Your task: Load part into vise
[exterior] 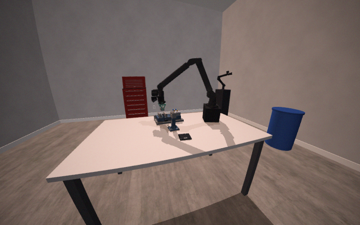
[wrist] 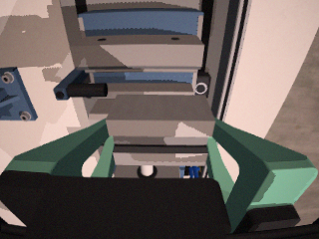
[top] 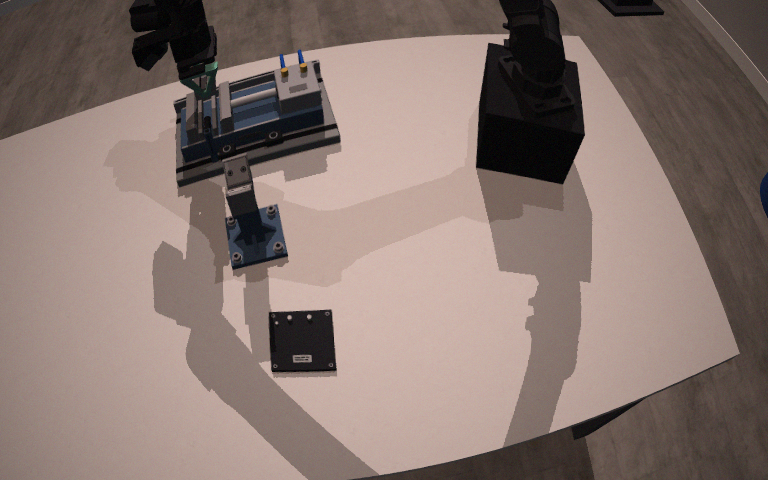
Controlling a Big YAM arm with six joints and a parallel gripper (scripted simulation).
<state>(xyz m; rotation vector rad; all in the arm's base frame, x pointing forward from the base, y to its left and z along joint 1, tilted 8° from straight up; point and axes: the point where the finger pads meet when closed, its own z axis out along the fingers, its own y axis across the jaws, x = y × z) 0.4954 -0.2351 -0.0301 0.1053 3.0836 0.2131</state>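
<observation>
Right now the part is 1 cm above my hand. Round my hand: fixed jaw (4 cm ahead, 2 cm to the left, 6 cm below); then moving jaw (3 cm behind, 2 cm to the left, 6 cm below); then dark short rod (1 cm ahead, 6 cm to the left, 5 cm below).
</observation>
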